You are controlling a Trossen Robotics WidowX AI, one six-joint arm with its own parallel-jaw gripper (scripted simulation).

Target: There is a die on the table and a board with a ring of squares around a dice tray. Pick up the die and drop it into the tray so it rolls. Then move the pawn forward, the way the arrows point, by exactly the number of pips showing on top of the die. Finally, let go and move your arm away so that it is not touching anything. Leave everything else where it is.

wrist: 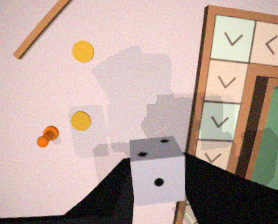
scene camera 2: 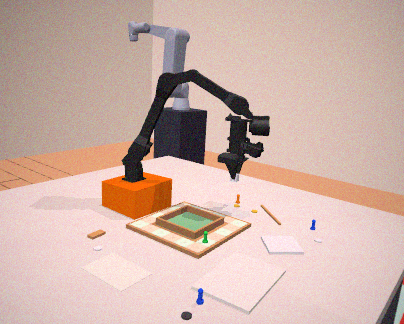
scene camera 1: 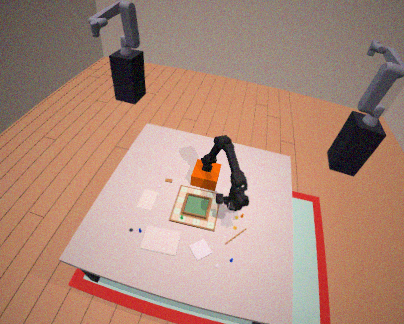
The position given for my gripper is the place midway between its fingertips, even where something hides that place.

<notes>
My gripper (scene camera 2: 234,178) carries a white die (wrist: 157,164).
My gripper is seen too in the wrist view (wrist: 154,163).
</notes>
